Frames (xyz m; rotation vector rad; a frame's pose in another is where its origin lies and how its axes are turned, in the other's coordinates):
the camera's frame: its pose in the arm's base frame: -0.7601 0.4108 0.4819 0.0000 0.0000 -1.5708
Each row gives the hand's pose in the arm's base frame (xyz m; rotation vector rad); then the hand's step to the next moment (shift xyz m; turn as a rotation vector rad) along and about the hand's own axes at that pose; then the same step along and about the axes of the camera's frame.
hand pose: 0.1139 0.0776 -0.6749 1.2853 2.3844 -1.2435
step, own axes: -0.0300 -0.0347 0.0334 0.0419 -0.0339 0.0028
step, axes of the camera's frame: 0.0529 -0.0152 0.0138 -0.0142 -0.0520 -0.0020
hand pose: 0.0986 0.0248 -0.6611 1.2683 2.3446 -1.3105
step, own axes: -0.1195 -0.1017 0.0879 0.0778 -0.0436 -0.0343
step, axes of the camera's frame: 0.1637 -0.0223 0.0710 -0.0615 -0.0727 0.0080
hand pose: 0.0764 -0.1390 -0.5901 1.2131 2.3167 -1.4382
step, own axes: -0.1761 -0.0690 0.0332 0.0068 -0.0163 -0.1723
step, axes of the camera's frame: 0.1385 0.0587 0.1194 -0.1394 0.0302 0.0983
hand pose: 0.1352 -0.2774 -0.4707 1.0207 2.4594 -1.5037
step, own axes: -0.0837 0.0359 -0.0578 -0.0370 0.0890 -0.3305
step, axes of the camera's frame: -0.0164 0.1006 0.0354 -0.2781 0.1661 0.1166
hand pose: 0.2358 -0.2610 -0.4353 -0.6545 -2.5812 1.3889
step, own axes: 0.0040 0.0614 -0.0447 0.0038 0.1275 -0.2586
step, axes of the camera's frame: -0.0652 0.0297 -0.0255 -0.2596 0.1185 0.0410
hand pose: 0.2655 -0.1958 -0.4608 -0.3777 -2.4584 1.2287
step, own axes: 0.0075 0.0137 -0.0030 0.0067 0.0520 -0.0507
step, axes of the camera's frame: -0.0131 -0.0044 -0.0079 -0.0690 0.0199 -0.0126
